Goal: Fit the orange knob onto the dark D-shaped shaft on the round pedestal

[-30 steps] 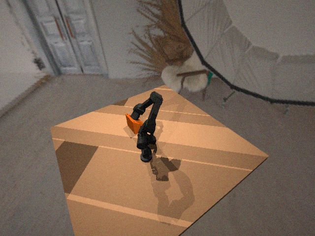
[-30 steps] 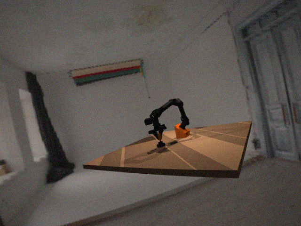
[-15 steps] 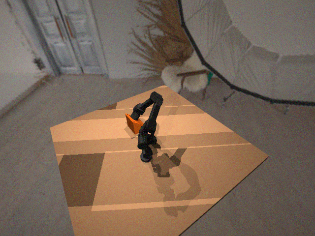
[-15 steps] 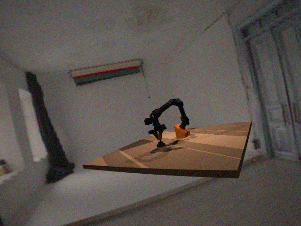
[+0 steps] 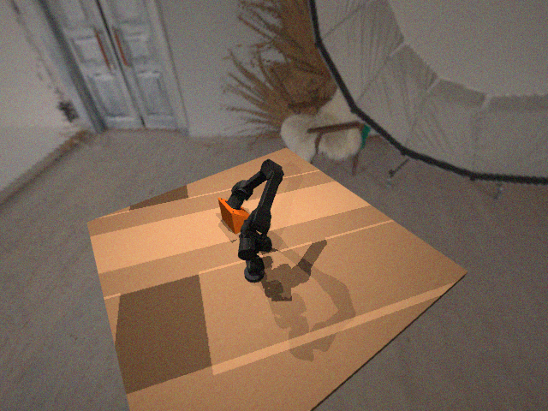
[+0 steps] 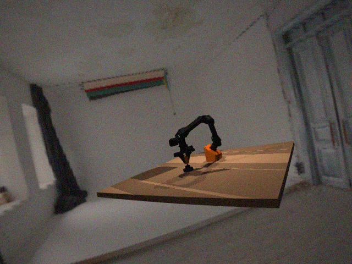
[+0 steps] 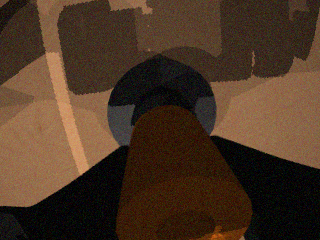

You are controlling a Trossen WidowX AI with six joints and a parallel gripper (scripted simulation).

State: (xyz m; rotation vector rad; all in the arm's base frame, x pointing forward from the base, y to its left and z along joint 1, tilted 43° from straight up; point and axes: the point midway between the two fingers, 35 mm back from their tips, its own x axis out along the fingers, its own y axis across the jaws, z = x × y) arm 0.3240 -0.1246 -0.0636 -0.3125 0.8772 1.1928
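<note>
Right now my gripper tip is 2 cm below the orange knob. The rest, counted from my gripper tip: pedestal 4 cm below.
</note>
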